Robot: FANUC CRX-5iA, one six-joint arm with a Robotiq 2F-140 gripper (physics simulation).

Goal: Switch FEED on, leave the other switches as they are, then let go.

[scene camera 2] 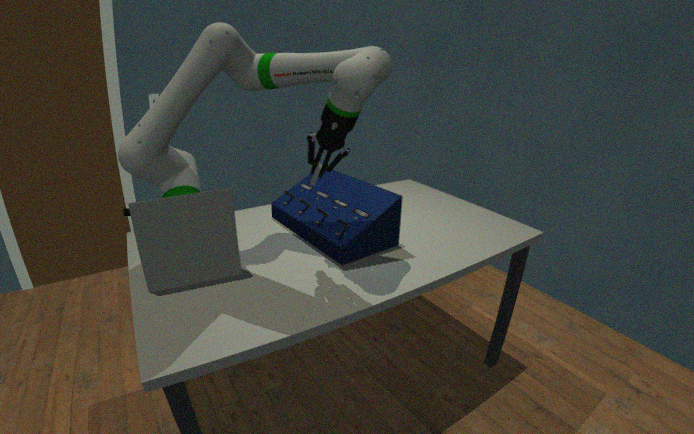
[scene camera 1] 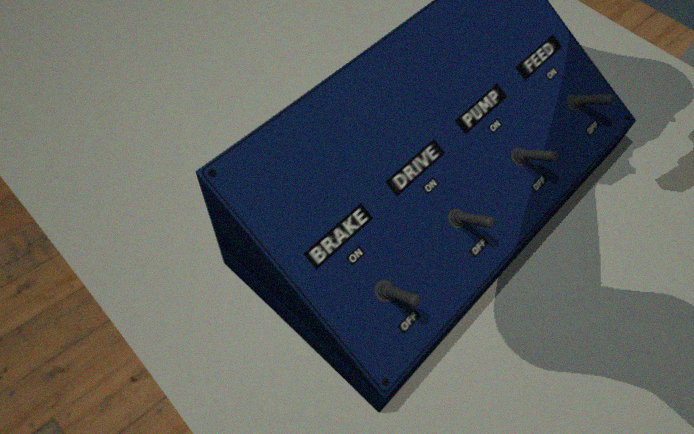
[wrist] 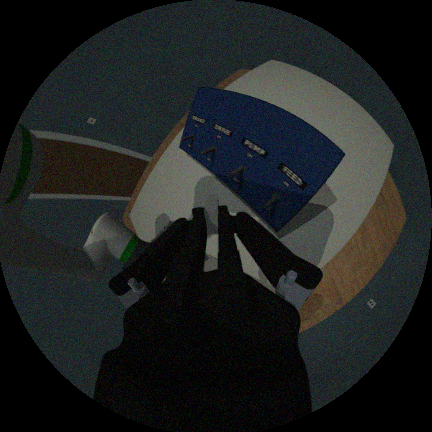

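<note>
A blue sloped switch box carries four grey levers. The FEED lever is at the box's right end in scene camera 1 and tilts toward its OFF mark. The PUMP lever, DRIVE lever and BRAKE lever also tilt toward OFF. My gripper is shut and empty. In scene camera 2 its fingertips appear over the FEED end, near the labels; their exact height above the box is unclear. It does not show in scene camera 1.
The box stands on a pale table. An upright grey panel stands on the table in front of the arm's base. A blue-grey wall is behind the table, with a brown door at the left.
</note>
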